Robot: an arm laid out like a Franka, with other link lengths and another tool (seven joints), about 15 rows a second.
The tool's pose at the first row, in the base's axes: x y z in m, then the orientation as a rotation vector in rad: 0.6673, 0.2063, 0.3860, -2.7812, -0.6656, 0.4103
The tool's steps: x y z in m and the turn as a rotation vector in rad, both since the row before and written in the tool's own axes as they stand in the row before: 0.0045, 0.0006, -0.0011, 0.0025, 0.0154, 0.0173; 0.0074, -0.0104, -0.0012, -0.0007, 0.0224, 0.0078; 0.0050, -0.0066, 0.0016, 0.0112, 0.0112, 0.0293; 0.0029, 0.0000, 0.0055, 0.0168, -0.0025, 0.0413; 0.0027, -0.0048, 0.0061, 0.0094, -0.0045, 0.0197; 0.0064, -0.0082, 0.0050, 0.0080, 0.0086, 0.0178; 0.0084, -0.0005, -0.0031, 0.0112, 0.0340, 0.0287; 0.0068, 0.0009, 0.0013, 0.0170, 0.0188, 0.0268
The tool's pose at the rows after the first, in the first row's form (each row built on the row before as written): 0.6718, 0.2077, 0.3859, -2.7867, -0.6375, 0.3925; 0.6746, 0.2199, 0.3887, -2.7910, -0.6220, 0.3622; 0.6760, 0.2282, 0.3883, -2.7921, -0.5753, 0.3546; 0.6770, 0.2306, 0.3826, -2.7912, -0.5135, 0.3698; 0.6762, 0.2373, 0.3779, -2.7889, -0.4844, 0.3818; 0.6781, 0.2482, 0.3746, -2.7877, -0.4554, 0.3747; 0.6866, 0.2508, 0.3759, -2.7878, -0.4046, 0.3346; 0.6928, 0.2524, 0.3732, -2.7798, -0.3586, 0.3162
